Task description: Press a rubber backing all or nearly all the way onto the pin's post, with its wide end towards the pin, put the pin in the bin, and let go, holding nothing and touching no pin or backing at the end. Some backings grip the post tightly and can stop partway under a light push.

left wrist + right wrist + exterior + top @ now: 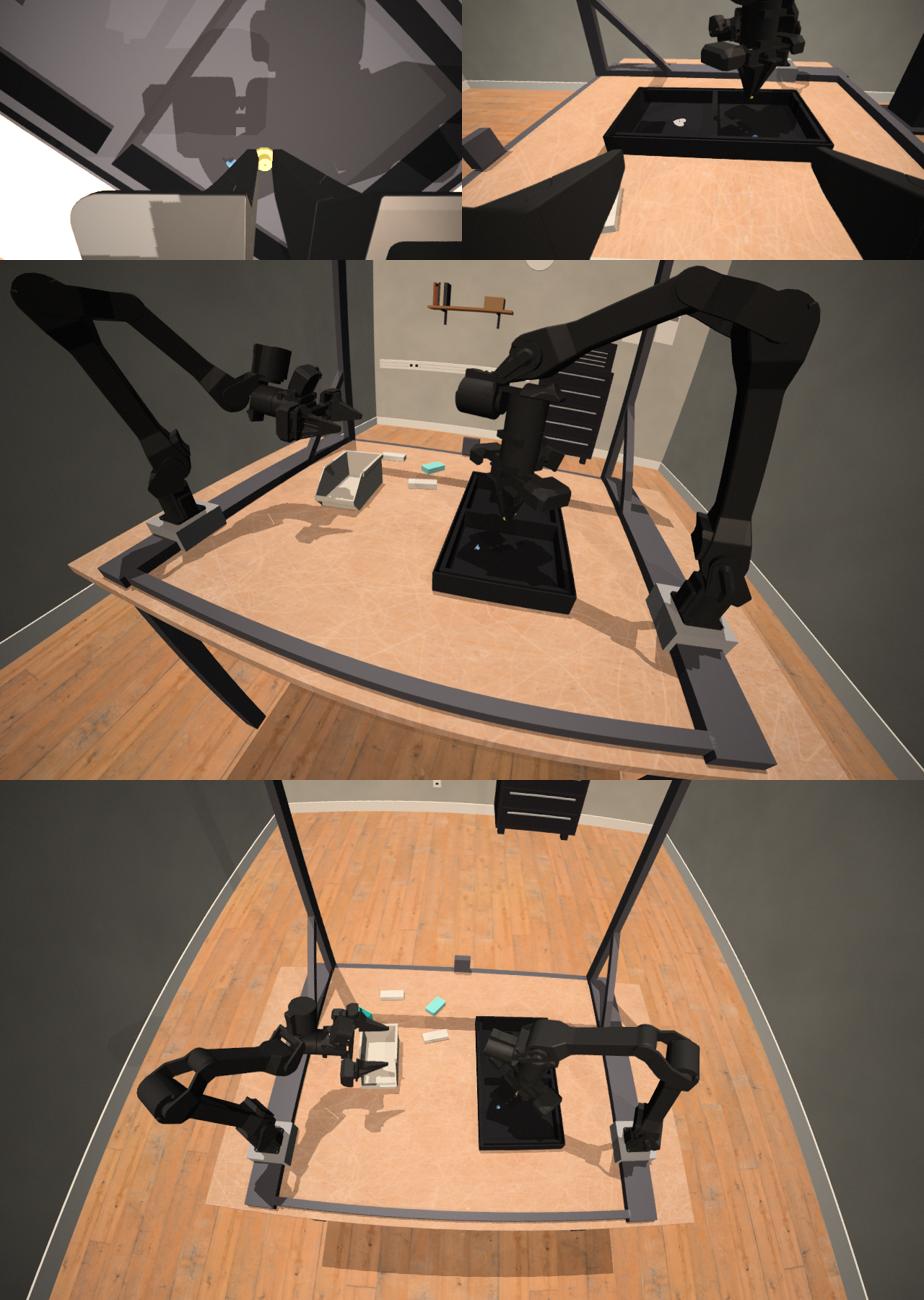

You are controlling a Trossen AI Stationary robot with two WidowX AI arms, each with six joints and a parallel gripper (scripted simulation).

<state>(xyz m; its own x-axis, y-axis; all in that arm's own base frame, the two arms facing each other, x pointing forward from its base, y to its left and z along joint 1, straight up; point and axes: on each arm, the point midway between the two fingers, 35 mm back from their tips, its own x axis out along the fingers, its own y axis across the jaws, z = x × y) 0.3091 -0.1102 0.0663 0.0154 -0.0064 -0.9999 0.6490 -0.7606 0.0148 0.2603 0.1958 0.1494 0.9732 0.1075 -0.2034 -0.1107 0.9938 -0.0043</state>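
The heart-shaped pin lies 140 mm behind my left hand, 100 mm below it and 10 mm to the left of it. Also, from my left hand: blue backing (100 mm below, 40 mm to the right, 10 mm ahead); then black tray (90 mm below, 60 mm behind, 10 mm to the left); then yellow backing (30 mm below).
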